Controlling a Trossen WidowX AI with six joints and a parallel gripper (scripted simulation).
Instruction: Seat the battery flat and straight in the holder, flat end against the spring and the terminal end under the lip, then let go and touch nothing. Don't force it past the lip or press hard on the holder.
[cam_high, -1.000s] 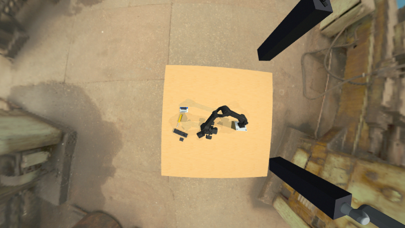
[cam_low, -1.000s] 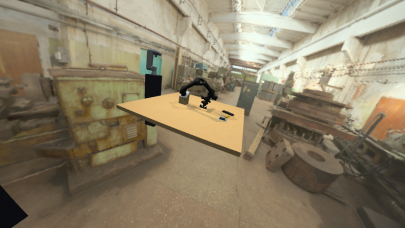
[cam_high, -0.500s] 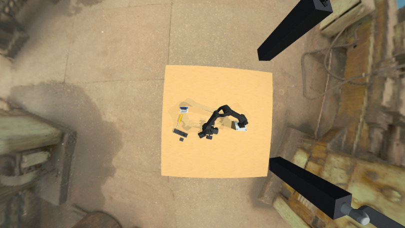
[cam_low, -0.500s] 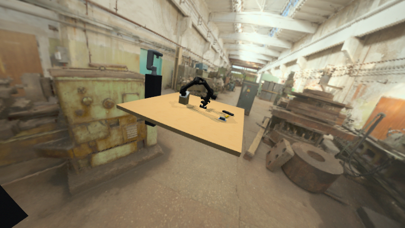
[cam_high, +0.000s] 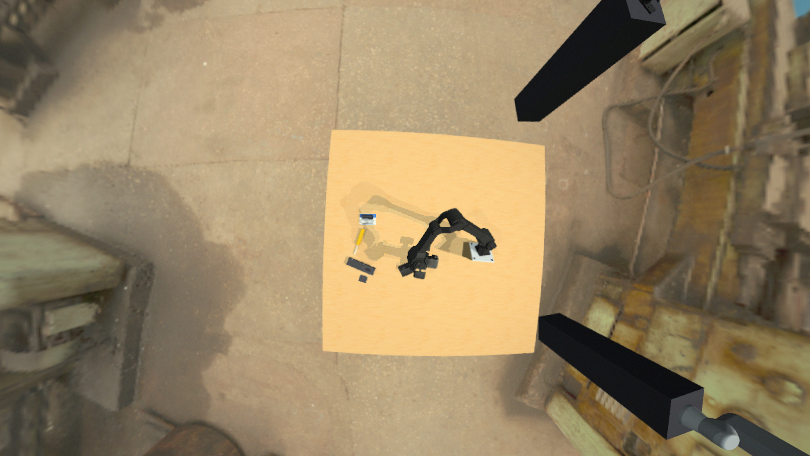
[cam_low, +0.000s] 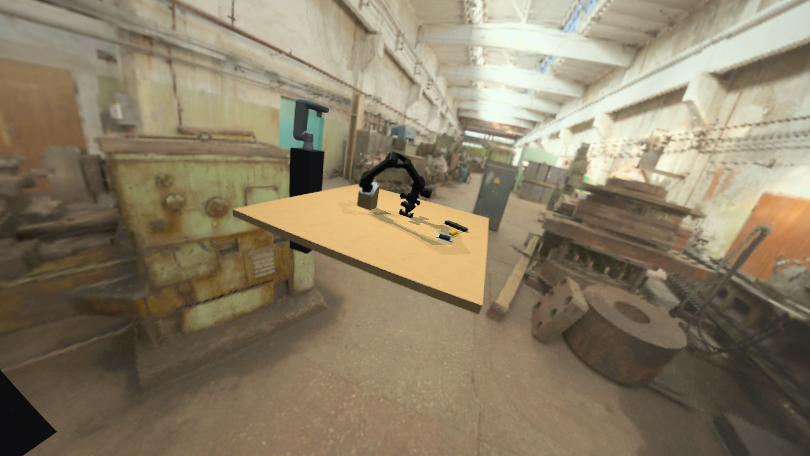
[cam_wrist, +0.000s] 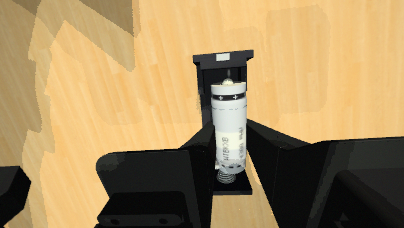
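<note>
Now: the battery 10 mm above my gripper tip. From my gripper tip the other things lie so: yellow screwdriver: 350 mm ahead, 120 mm to the right; then black battery door: 340 mm ahead, 90 mm to the left, 10 mm below; then black remote control: 350 mm ahead, 10 mm to the left, 10 mm above.
</note>
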